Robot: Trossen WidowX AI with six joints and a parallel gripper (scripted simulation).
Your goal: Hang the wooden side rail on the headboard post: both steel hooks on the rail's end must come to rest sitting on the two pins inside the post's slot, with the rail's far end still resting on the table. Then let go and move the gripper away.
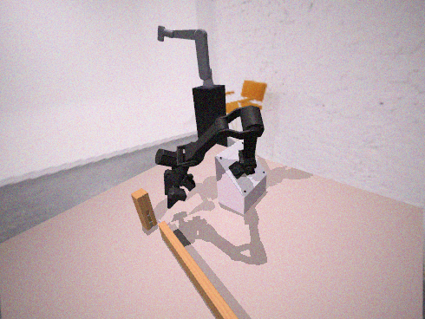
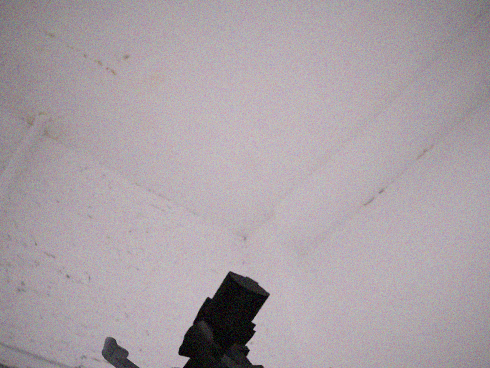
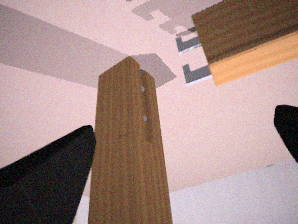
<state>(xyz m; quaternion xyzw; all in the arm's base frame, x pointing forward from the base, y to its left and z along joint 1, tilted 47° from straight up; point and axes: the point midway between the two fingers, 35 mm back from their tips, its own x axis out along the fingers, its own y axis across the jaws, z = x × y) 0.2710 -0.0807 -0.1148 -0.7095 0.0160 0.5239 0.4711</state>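
My gripper tip is now 90 mm to the left of the headboard post, 60 mm short of it and 60 mm above it.
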